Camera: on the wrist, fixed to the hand. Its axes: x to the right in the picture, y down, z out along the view.
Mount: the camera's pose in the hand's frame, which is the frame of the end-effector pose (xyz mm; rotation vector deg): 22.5 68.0 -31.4 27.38 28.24 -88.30
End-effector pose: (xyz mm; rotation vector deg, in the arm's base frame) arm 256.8 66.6 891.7 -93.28 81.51 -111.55
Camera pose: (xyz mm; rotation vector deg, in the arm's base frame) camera 195.8 33.1 855.9 78.30 25.31 109.77
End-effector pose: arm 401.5 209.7 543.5 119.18 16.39 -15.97
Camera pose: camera 446.7 205.4 607.2 108.39 130.78 -43.61
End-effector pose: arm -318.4 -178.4 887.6 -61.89 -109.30 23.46
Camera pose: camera -262.4 -125.6 873.9 37.80 -87.54 -15.93
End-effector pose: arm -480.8 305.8 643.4 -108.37 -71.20 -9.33
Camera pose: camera -404.8 289.2 635.9 -8.29 -106.07 -54.13
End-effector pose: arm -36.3 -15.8 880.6 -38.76 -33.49 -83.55
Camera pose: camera 31.0 -54.5 871.2 43.08 -61.75 -148.63
